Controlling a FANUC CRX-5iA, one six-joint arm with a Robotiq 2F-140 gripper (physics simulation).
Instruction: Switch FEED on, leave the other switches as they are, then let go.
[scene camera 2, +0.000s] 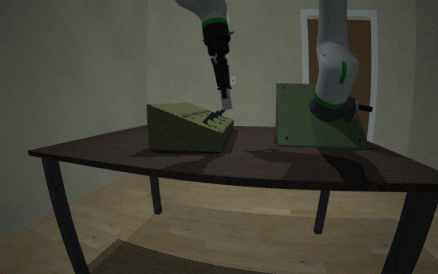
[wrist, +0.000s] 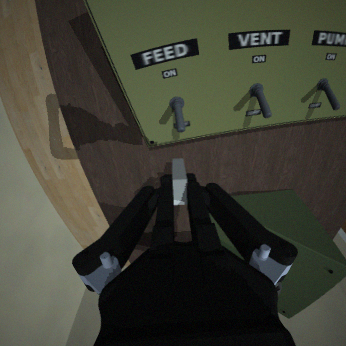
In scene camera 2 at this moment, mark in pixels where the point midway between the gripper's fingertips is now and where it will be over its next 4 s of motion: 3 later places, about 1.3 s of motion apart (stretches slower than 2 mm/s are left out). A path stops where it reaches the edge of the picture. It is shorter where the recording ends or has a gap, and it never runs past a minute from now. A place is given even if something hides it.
The gripper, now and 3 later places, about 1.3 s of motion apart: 227, 109; 224, 110; 219, 117; 210, 83
